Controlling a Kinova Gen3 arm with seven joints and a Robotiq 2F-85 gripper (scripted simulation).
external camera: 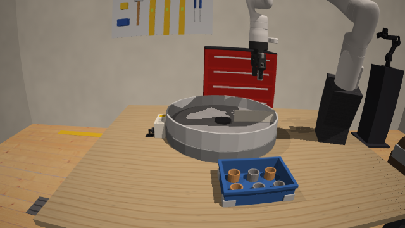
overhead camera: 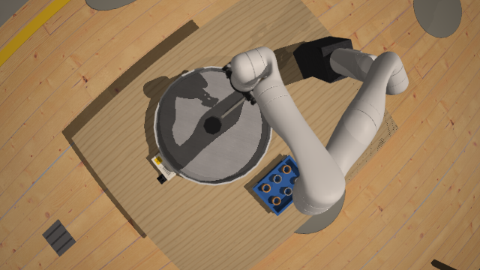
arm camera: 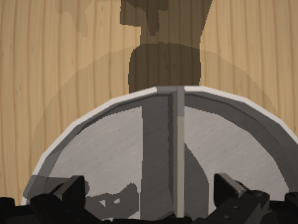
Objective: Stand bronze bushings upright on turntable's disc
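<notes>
The blue crate is 39 cm to the left of my hand, 20 cm below it and 1 cm ahead of it. Also, from my hand: grey turntable disc 17 cm below, 12 cm ahead, 6 cm to the left.
</notes>
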